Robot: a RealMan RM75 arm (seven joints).
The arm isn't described. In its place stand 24 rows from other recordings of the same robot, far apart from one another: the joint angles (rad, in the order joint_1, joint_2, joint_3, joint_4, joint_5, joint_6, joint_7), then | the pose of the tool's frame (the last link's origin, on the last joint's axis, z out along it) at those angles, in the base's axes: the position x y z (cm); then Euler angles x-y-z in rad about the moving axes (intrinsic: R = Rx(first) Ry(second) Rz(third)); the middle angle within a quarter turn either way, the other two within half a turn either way.
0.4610 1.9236 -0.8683 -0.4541 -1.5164 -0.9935 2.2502 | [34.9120 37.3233 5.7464 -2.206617 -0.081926 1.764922]
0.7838 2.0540 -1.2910 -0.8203 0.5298 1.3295 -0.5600 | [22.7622 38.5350 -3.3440 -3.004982 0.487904 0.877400]
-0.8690 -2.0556 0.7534 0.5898 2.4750 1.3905 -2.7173 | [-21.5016 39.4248 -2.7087 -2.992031 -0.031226 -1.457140]
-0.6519 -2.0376 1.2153 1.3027 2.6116 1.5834 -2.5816 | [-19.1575 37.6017 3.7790 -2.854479 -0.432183 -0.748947]
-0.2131 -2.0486 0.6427 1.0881 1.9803 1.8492 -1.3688 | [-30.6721 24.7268 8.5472 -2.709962 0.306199 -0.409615]
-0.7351 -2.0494 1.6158 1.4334 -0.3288 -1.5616 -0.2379 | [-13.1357 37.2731 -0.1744 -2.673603 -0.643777 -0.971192]
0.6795 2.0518 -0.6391 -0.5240 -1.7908 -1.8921 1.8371 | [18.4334 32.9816 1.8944 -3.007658 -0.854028 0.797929]
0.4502 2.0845 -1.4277 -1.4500 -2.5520 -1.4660 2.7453 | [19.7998 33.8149 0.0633 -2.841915 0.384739 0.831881]
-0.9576 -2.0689 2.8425 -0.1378 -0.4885 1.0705 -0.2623 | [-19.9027 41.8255 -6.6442 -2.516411 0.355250 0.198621]
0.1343 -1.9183 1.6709 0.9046 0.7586 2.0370 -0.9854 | [-23.9999 13.1250 4.8806 -2.793186 1.233416 -0.305253]
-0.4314 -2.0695 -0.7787 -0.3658 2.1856 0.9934 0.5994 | [-29.8672 34.4787 -4.3303 -1.715391 0.116244 -0.178971]
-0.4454 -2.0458 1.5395 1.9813 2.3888 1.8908 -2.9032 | [-10.6586 26.5478 3.3894 -2.958719 -0.345899 -0.600775]
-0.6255 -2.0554 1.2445 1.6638 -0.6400 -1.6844 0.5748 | [-11.7869 35.6692 6.2493 -2.731162 -0.273365 -0.485186]
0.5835 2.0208 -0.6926 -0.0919 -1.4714 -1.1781 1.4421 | [30.0308 34.9011 -3.5298 -2.264437 -0.338432 1.362159]
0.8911 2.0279 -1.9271 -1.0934 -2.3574 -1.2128 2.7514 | [10.6012 35.7833 -10.1515 -2.954191 0.439010 0.354895]
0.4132 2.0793 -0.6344 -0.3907 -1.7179 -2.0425 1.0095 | [24.7443 24.4460 0.8105 -2.727206 -1.015580 0.456882]
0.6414 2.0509 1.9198 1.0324 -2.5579 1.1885 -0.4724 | [23.1643 40.2889 0.5561 -2.702708 0.367501 0.931680]
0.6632 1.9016 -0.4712 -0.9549 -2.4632 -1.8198 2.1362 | [26.9723 35.5645 12.5341 -2.830377 -0.018594 0.972880]
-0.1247 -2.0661 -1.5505 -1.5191 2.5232 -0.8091 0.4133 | [-24.2346 33.6044 1.2342 -2.348738 -0.263261 -0.763499]
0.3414 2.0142 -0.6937 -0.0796 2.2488 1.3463 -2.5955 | [37.1264 29.3752 4.1342 -1.649427 -0.184576 0.905778]
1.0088 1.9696 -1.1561 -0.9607 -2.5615 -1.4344 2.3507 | [11.4070 44.6017 3.0566 -2.796979 0.341477 0.417900]
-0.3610 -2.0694 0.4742 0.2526 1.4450 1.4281 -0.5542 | [-33.4441 29.7307 1.5327 -1.928404 0.394858 -0.650482]
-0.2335 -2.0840 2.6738 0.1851 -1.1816 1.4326 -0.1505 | [-35.0487 24.8690 -1.3631 -1.550068 0.145752 -0.841134]
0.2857 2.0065 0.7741 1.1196 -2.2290 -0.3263 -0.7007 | [17.7263 31.5385 -10.7490 -2.167860 -0.231982 0.334611]
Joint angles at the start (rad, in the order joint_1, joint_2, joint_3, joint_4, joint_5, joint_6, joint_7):
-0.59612, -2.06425, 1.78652, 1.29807, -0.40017, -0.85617, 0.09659
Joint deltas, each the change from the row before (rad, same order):
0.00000, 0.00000, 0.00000, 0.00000, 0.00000, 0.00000, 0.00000
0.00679, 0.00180, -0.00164, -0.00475, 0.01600, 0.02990, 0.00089
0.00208, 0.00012, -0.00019, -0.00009, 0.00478, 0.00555, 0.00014
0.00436, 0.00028, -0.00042, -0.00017, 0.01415, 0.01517, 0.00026
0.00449, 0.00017, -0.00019, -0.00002, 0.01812, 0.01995, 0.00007
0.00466, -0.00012, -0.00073, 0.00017, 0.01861, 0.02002, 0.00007
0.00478, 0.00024, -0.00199, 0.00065, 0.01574, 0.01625, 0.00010
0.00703, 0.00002, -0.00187, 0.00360, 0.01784, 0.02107, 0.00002
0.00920, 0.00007, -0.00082, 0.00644, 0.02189, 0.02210, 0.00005
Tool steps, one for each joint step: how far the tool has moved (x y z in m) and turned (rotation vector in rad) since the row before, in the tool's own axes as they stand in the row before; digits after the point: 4 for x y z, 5 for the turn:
0.0000, 0.0000, 0.0000, 0.00000, 0.00000, 0.00000
0.0001, -0.0046, 0.0005, 0.01906, 0.01984, 0.00455
-0.0001, -0.0009, 0.0000, 0.00461, 0.00374, 0.00176
0.0002, -0.0024, 0.0000, 0.01298, 0.01106, 0.00659
0.0008, -0.0028, 0.0000, 0.01591, 0.01550, 0.00952
0.0009, -0.0028, -0.0001, 0.01604, 0.01576, 0.00954
0.0005, -0.0029, -0.0002, 0.01441, 0.01279, 0.00693
0.0011, -0.0030, -0.0007, 0.01597, 0.01863, 0.00778
0.0011, -0.0032, -0.0011, 0.01814, 0.02024, 0.01120

